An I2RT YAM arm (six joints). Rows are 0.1 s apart.
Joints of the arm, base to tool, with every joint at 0 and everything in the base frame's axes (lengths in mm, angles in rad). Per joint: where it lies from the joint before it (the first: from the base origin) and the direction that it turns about. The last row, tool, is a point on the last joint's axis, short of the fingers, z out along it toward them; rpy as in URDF.
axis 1: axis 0 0 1 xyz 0.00 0.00 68.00
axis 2: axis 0 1 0 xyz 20.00 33.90 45.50
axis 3: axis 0 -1 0 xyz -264.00 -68.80 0.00
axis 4: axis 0 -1 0 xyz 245.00 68.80 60.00
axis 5: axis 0 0 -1 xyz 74.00 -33.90 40.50
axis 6: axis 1 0 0 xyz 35.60 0.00 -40.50
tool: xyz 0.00 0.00 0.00 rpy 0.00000 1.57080 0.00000
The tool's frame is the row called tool.
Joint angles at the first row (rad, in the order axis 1, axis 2, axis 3, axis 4, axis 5, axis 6):
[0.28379, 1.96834, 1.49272, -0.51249, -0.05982, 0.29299]
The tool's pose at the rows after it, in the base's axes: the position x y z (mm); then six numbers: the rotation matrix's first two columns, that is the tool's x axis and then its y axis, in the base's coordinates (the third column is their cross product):
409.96, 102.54, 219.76, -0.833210, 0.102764, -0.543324, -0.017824, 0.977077, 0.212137
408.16, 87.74, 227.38, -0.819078, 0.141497, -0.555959, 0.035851, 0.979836, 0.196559
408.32, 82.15, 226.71, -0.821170, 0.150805, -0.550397, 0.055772, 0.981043, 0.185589
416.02, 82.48, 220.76, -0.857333, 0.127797, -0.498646, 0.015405, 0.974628, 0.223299
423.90, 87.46, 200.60, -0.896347, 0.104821, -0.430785, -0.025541, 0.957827, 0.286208
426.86, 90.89, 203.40, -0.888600, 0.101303, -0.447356, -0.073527, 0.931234, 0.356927
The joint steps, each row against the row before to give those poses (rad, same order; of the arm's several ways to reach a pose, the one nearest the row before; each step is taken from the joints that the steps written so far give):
[-0.04284, -0.04147, -0.01399, 0.01090, 0.01063, 0.01064]
[-0.03079, -0.02767, -0.00908, -0.00922, 0.03068, 0.01084]
[-0.01228, -0.00014, -0.00011, -0.01074, 0.01084, 0.00000]
[-0.00921, 0.04734, 0.05201, -0.05183, -0.07642, -0.02302]
[0.00001, 0.06761, 0.02622, -0.01566, -0.09667, -0.01227]
[-0.00001, 0.00012, 0.00004, 0.04127, -0.08115, 0.00000]

